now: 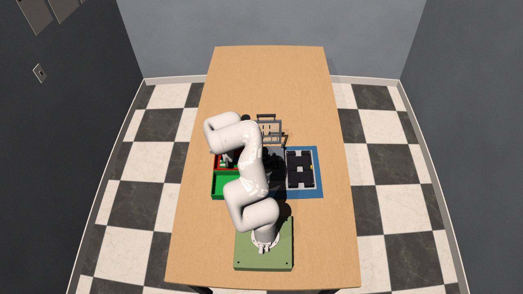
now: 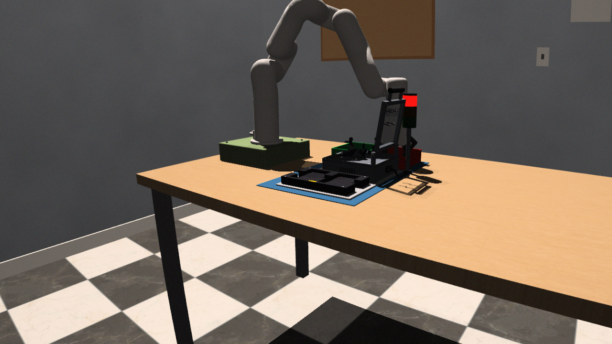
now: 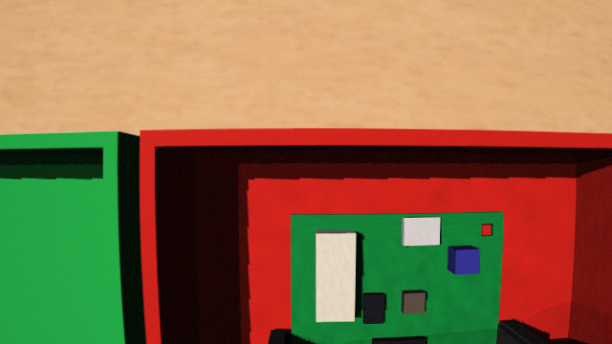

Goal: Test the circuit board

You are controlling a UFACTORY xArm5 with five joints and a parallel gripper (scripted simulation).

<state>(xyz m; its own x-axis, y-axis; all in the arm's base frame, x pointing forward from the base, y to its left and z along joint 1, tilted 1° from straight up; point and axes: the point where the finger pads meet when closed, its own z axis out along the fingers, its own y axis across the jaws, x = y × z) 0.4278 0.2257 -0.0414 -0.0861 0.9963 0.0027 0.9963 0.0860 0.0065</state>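
Now: hand right at the red bin. From my hand the other things lie so: green bin: 15 cm behind, 1 cm to the right; black tab: 15 cm to the right, 9 cm behind, 7 cm above; green circuit board: 1 cm below.
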